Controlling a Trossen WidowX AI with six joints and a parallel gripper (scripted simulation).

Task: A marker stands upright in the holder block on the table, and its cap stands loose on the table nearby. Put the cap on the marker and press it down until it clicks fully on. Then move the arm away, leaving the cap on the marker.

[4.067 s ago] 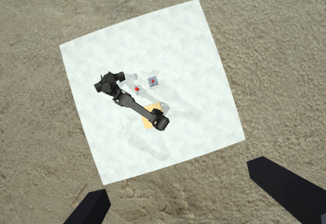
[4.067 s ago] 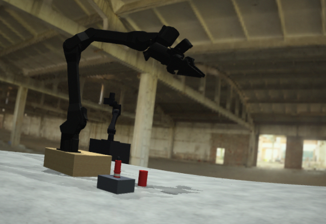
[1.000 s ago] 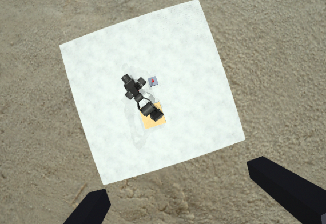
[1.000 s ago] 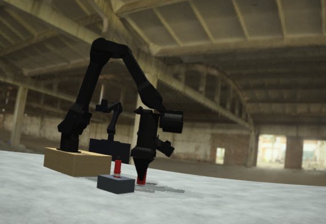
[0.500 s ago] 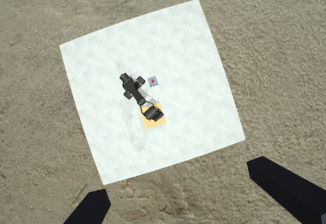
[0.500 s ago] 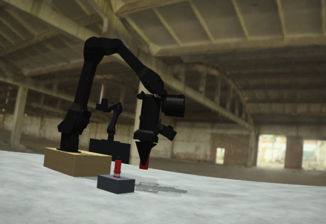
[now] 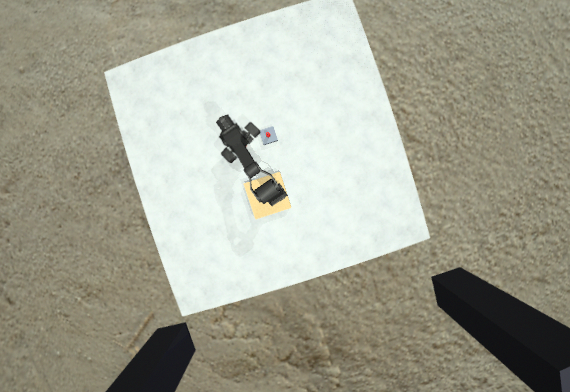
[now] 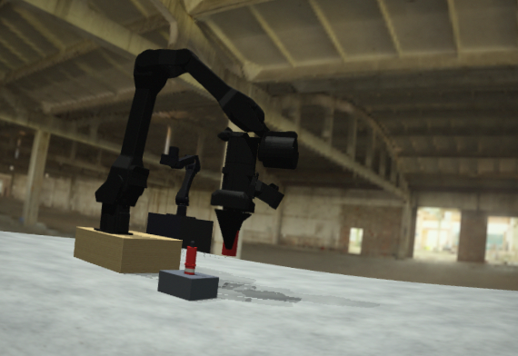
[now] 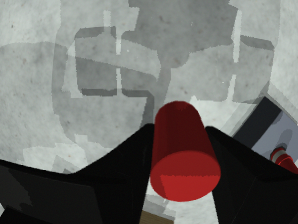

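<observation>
Now: the light marker band 120 mm to the right of my gripper tip, 40 mm below it and 10 mm ahead of it. From my gripper tip the other things lie so: dark grey holder block (120 mm to the right, 60 mm below, 10 mm ahead); then red cap (10 mm above).
</observation>
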